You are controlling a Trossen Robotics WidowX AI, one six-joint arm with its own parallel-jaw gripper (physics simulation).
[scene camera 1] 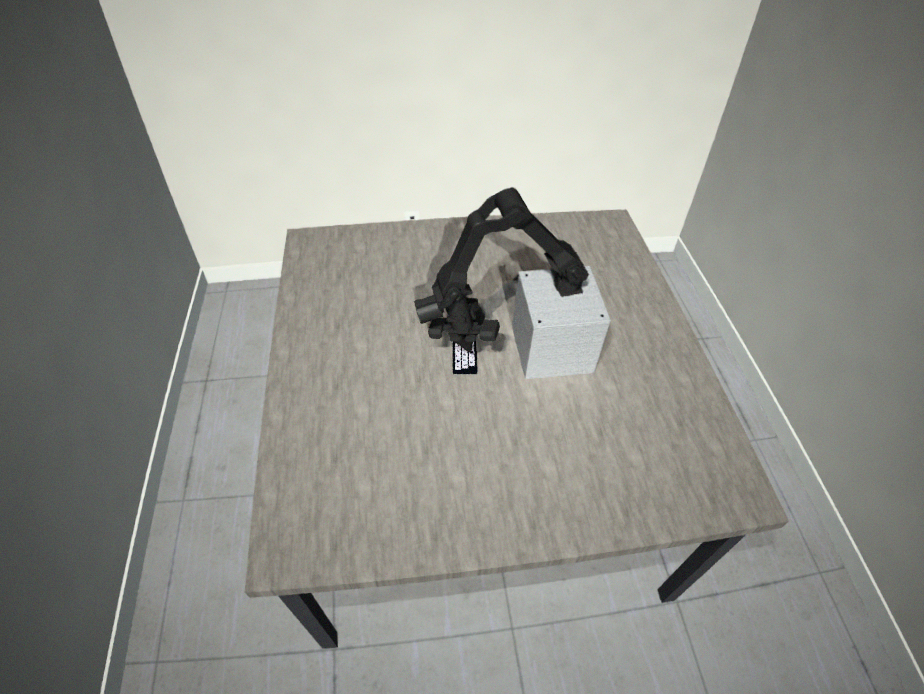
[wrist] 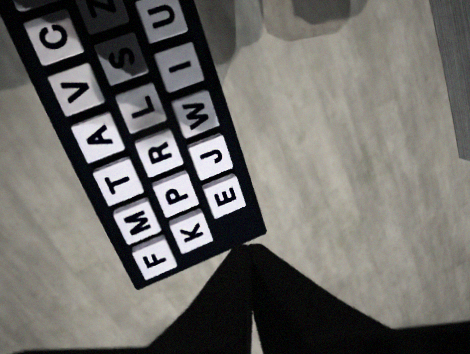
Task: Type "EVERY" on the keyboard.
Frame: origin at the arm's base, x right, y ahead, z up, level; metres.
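Seen in the pictures: gripper, fingertip midpoint: (scene camera 1: 469,350) (wrist: 247,257); arm's base, link origin: (scene camera 1: 568,286).
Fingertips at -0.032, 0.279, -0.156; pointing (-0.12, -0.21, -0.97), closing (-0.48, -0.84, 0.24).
Observation:
Pixels of each thing's top centre, then the offset from my fingertips to it, as dx, dy, dz. Level surfaces: height alone.
- black keyboard, top centre: (wrist: 116,46) (scene camera 1: 464,343) +0.073, -0.005, -0.050
- E key, top centre: (wrist: 225,197) -0.003, -0.007, -0.050
- J key, top centre: (wrist: 211,157) +0.016, -0.011, -0.050
- W key, top centre: (wrist: 196,114) +0.035, -0.016, -0.050
- R key, top centre: (wrist: 159,154) +0.030, +0.006, -0.050
- V key, top centre: (wrist: 76,89) +0.068, +0.016, -0.050
- wooden table, surface height: dz -0.066
A black keyboard (scene camera 1: 464,371) (wrist: 240,227) with white letter keys lies on the table, partly under the arm in the scene view. In the wrist view it runs from the upper left to the middle, tilted. The E key (wrist: 225,196) is at its near right corner, with the J key (wrist: 211,157) and W key (wrist: 196,115) beyond. The R key (wrist: 160,153) and V key (wrist: 77,90) also show. No Y key shows in the wrist view. My gripper (scene camera 1: 469,348) (wrist: 247,257) is shut and empty. In the wrist view its tips appear at the keyboard's near edge, close to E; their height is unclear.
A light grey block (scene camera 1: 563,347) (wrist: 455,80) stands right of the keyboard and carries the arm's base. The wooden table (scene camera 1: 448,478) extends around them, with a pale wall (scene camera 1: 448,104) behind. Arm shadows fall over the keyboard's far part.

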